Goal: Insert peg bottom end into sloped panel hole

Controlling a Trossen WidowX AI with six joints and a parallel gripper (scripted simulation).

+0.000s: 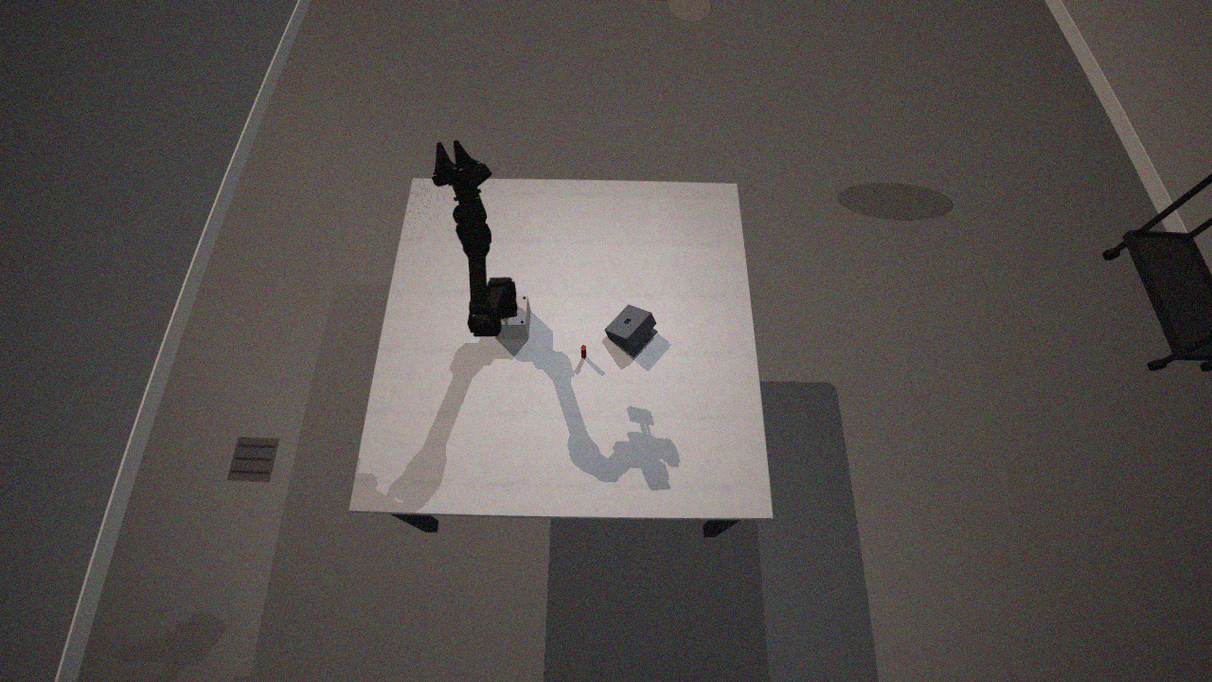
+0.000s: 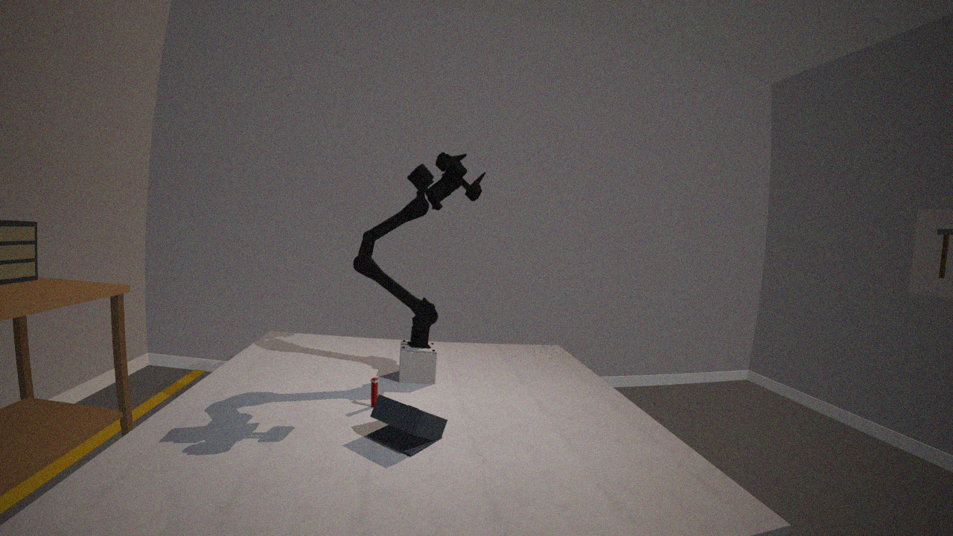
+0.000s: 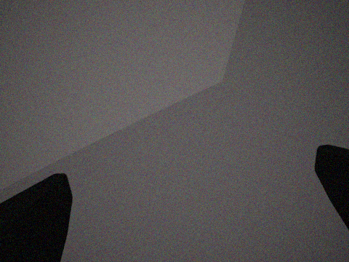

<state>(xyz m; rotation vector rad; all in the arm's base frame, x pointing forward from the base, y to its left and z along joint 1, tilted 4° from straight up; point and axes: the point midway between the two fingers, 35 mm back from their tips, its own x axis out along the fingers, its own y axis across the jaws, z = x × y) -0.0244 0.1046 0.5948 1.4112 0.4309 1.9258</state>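
My gripper tip is 28 cm short of the peg, 34 cm to the left of it and 66 cm above it. Also, from my gripper tip: panel 45 cm ahead, 28 cm to the right, 67 cm below.
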